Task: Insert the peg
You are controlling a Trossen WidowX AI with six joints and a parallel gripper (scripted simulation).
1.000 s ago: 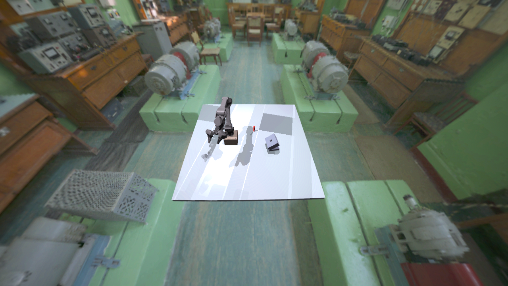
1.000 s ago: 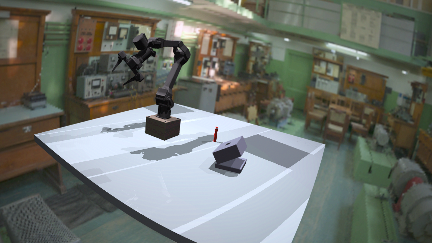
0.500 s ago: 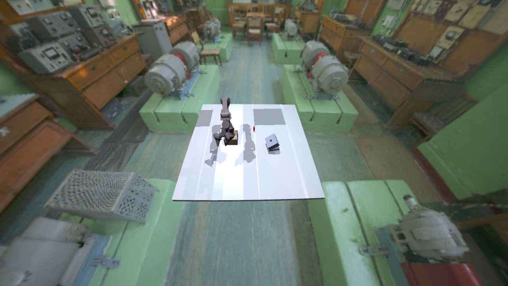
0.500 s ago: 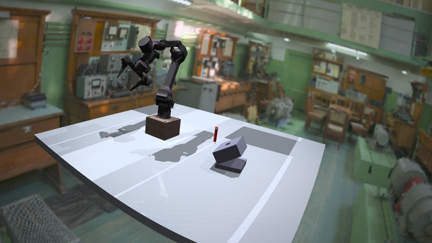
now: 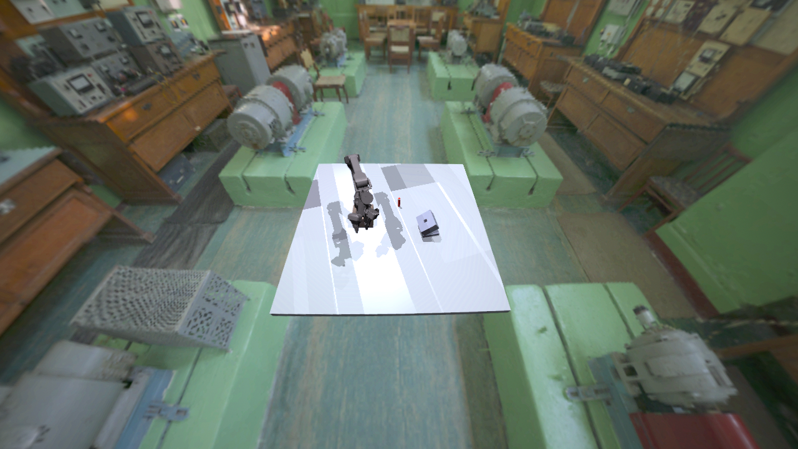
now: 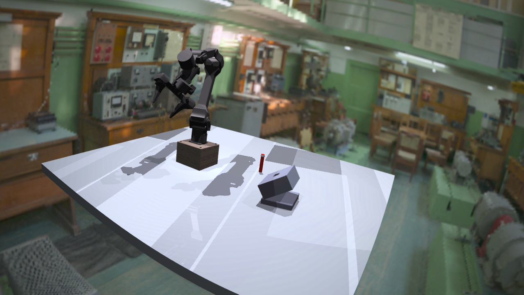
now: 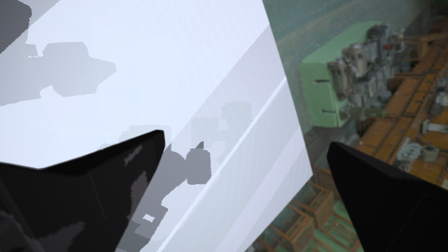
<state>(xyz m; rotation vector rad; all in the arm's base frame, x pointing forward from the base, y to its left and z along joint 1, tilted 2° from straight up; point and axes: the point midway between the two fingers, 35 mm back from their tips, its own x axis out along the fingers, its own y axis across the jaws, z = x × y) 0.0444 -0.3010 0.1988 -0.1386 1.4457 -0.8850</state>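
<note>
Right now my gripper tip is 44 cm to the right of the red square peg, 22 cm short of it and 22 cm above it. The rest, counted from my gripper tip: flat foot plate: 41 cm ahead, 27 cm below, 22 cm to the left; then panel block: 40 cm ahead, 21 cm to the left, 20 cm below.
</note>
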